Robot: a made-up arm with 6 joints.
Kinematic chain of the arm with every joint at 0, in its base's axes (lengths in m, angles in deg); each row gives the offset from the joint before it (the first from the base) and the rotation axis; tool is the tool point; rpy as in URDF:
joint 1: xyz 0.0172 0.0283 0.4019 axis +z
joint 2: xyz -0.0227 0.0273 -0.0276 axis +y
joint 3: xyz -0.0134 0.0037 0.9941 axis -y
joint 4: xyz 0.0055 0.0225 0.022 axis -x
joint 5: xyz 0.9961 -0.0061 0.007 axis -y
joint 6: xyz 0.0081 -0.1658 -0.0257 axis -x
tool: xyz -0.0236 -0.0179 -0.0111 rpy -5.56 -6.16 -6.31
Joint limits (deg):
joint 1: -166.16..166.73
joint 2: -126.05..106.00
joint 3: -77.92..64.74
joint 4: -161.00..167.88
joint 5: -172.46..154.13
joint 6: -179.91..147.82
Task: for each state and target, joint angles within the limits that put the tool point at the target. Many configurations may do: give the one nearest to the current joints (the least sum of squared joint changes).
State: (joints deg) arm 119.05 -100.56 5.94 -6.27 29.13 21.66
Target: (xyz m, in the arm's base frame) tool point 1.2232 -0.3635 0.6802
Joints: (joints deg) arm 155.93 -125.91 -8.16 -7.38 27.87 21.95
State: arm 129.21 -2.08 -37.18 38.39 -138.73 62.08
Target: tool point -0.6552 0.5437 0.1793
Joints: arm 147.29 38.28 -46.37 41.35 -139.71 62.63
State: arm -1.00 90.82 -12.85 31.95 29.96 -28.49
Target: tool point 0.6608 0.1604 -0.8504
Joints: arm 21.83 105.45 -6.80 35.97 31.13 -28.80
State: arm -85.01 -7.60 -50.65 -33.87 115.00 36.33
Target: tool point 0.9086 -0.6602 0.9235
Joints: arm -31.94 12.46 -7.57 -31.62 115.51 35.19
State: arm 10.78 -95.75 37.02 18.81 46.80 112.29
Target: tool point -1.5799 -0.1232 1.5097
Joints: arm 1.51 -66.31 60.12 24.81 49.10 111.50
